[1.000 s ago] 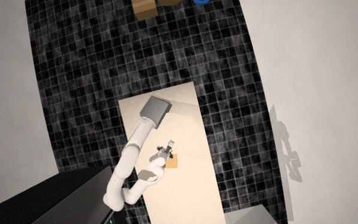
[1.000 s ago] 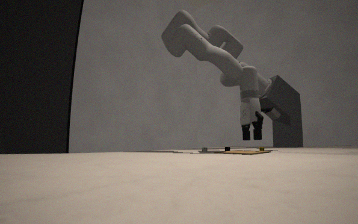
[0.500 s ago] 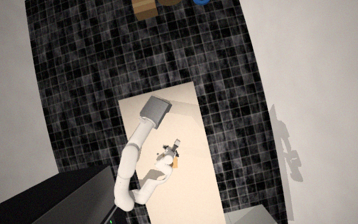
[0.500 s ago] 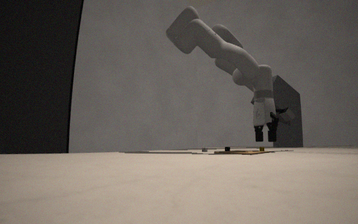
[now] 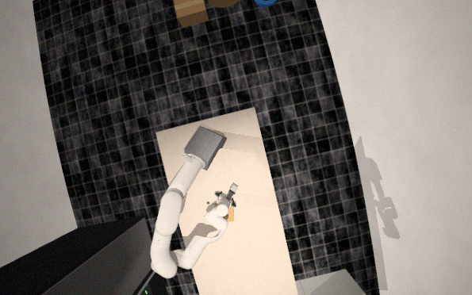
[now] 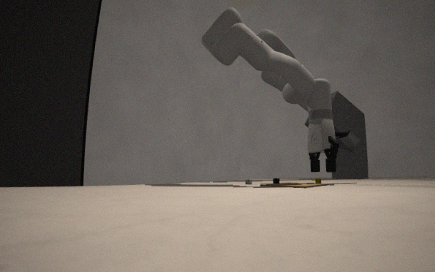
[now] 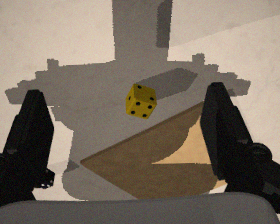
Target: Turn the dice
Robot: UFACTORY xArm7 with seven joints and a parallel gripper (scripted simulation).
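Now: hand 4 cm above the yellow die, 2 cm to the left of it and 2 cm short of it. Also, from my hand: pale die (23 cm to the right, 4 cm below, 4 cm ahead); then tan mat (10 cm ahead, 9 cm to the right, 4 cm below); then black die (15 cm to the right, 4 cm below, 3 cm behind).
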